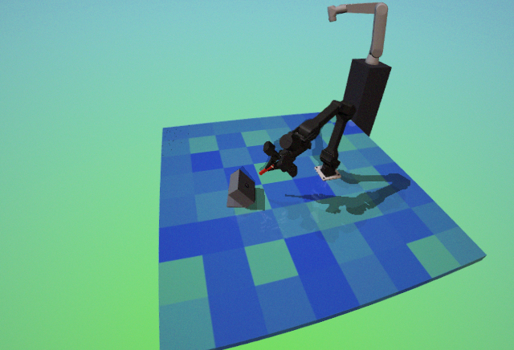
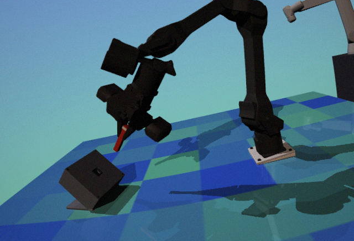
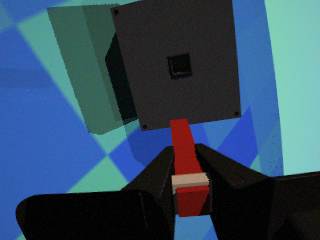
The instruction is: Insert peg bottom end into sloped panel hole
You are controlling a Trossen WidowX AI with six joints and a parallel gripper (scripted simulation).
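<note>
Now: the dark sloped panel 11 cm ahead of my gripper tip, 1 cm to the right of it and 9 cm below it. From my gripper tip the other things lie so: square-sided peg (1 cm behind, 1 cm above).
</note>
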